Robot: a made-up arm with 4 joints.
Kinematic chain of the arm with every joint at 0, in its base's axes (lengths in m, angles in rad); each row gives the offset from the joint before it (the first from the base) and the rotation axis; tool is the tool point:
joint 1: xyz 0 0 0.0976 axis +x
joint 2: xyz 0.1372 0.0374 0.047 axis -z
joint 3: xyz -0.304 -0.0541 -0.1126 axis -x
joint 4: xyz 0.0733 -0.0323 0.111 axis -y
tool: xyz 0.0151 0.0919 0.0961
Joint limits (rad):
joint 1: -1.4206..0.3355
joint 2: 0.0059..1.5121
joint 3: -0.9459..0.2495
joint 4: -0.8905..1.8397
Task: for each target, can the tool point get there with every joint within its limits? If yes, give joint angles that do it. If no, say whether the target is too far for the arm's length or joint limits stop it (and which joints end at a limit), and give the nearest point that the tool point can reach.
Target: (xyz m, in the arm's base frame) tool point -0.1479 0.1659 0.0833
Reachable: yes | joints -1.0324 0.6094 -0.5786 0.5502
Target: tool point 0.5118 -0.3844 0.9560
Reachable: no: too far | nearest point 0.1530 0.1783 0.2954 | short by 0.939 m
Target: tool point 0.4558 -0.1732 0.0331
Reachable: no: joint limits stop it (at a limit: joint 1, joint 2, joint 3, joint 4) | nearest point 0.1716 0.1015 -0.0753 | short by 0.410 m
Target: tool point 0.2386 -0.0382 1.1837
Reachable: no: too far | nearest point 0.1027 0.2073 0.3270 | short by 0.902 m
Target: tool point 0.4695 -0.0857 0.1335
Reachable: no: joint limits stop it (at a limit: joint 1, joint 2, joint 3, joint 4) | nearest point 0.1716 0.1513 0.2292 | short by 0.392 m
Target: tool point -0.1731 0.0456 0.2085
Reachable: yes | joints -0.4032 0.1523 -0.4904 0.9603
